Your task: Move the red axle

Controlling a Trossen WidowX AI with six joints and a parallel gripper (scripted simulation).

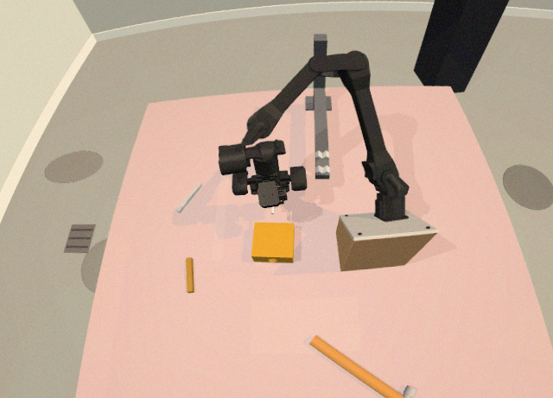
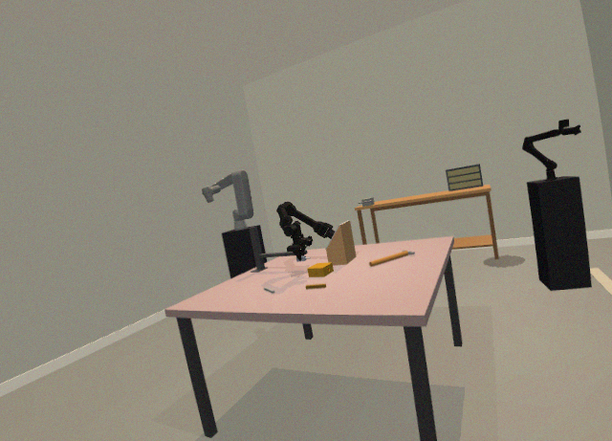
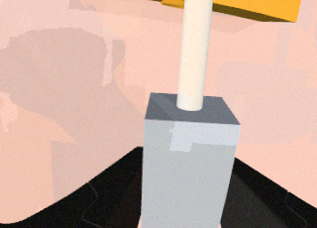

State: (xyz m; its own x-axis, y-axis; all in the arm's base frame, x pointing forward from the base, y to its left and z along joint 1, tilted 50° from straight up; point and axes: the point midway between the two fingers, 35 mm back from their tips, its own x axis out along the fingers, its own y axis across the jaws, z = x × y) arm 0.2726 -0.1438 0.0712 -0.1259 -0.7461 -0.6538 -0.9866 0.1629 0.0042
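My gripper tip is now 110 mm to the right of the yellow beam, 60 mm above it and 20 mm short of it. Round my gripper tip: blue-grey block: 20 mm to the left, 10 mm above; orange bar: 270 mm ahead, 160 mm to the left, 80 mm below.
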